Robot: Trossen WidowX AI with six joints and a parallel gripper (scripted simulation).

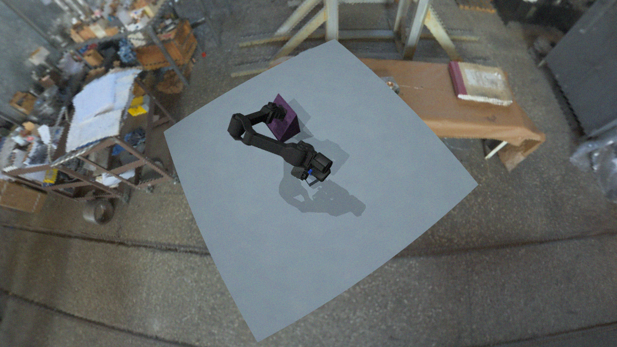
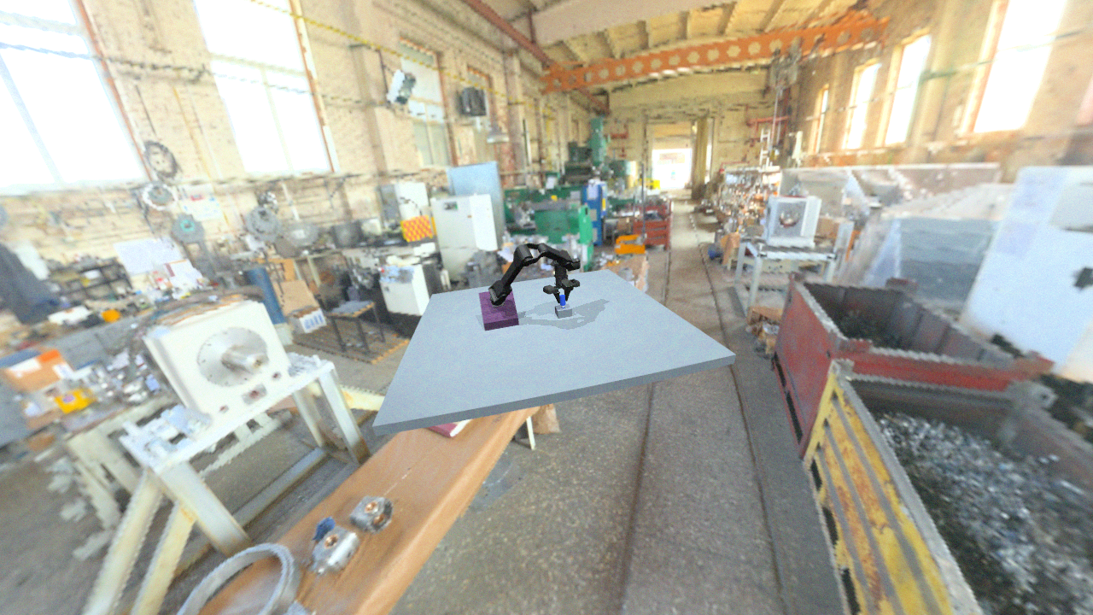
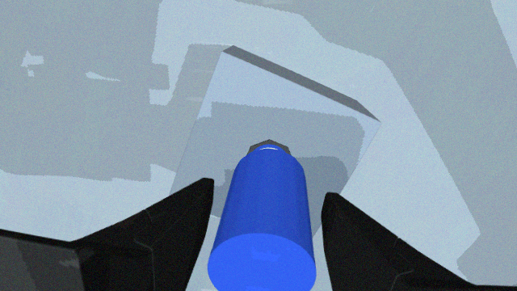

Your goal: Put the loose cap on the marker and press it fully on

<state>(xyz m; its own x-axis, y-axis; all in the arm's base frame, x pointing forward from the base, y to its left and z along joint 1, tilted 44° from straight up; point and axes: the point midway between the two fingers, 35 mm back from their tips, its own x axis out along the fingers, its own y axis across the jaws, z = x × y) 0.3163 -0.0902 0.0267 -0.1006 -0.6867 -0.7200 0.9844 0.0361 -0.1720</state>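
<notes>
Right now the blue cap is 1 cm above my gripper tip. From my gripper tip the other things lie so: holder block: 5 cm below.
</notes>
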